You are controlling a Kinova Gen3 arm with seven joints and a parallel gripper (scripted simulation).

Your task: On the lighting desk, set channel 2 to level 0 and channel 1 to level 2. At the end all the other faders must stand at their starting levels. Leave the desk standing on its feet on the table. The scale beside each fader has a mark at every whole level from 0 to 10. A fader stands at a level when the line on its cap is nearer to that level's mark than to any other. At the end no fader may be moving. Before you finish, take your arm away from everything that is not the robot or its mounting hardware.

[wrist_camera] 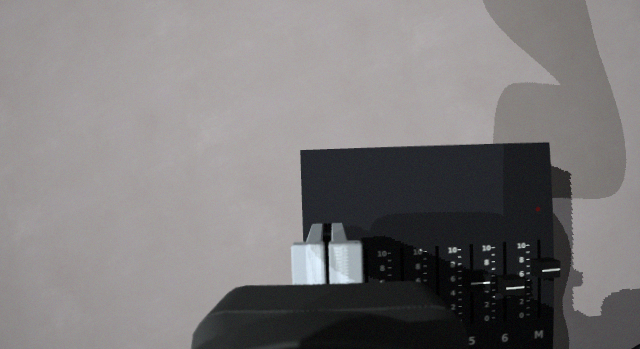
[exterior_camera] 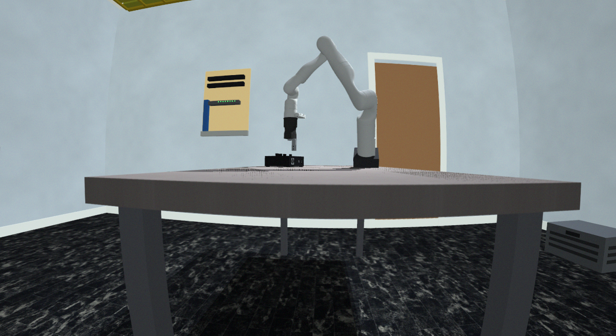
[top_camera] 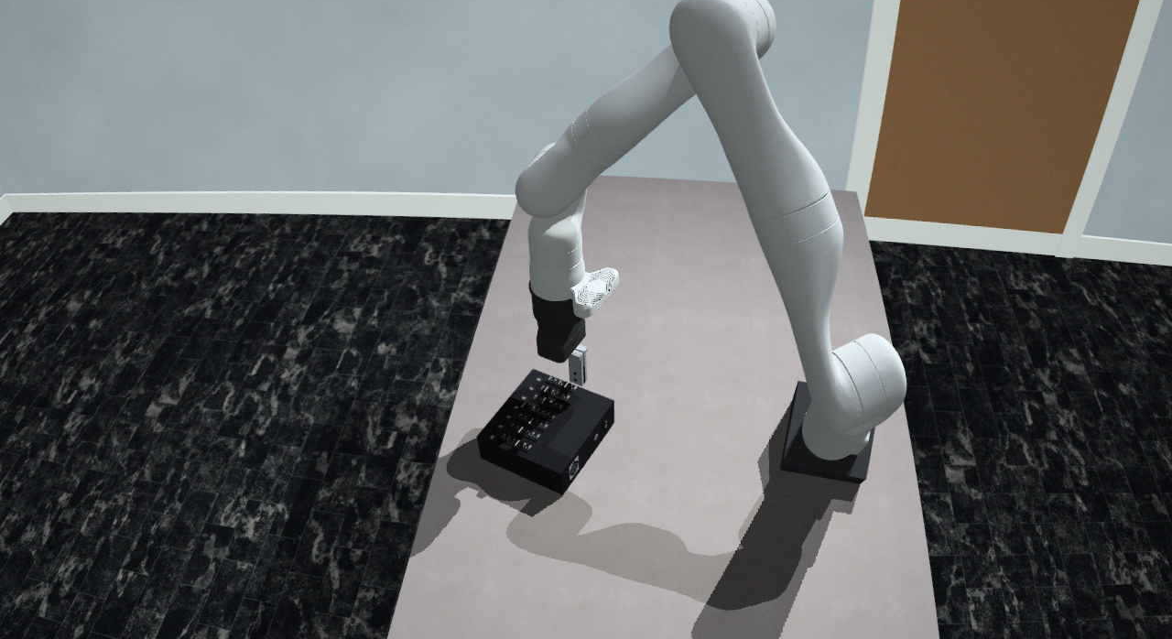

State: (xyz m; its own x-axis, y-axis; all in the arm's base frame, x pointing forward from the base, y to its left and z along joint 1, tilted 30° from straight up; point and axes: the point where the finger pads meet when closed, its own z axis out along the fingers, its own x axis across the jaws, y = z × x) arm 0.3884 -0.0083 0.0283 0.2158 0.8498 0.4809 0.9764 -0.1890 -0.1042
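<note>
Now: hand 2 cm short of the channel 1 cap and 4 cm above it. Also, from my hand: channel 2 cap: 5 cm ahead, 1 cm to the left, 4 cm below; then channel 3 cap: 4 cm ahead, 4 cm to the left, 4 cm below; then channel 4 cap: 7 cm ahead, 5 cm to the left, 4 cm below.
</note>
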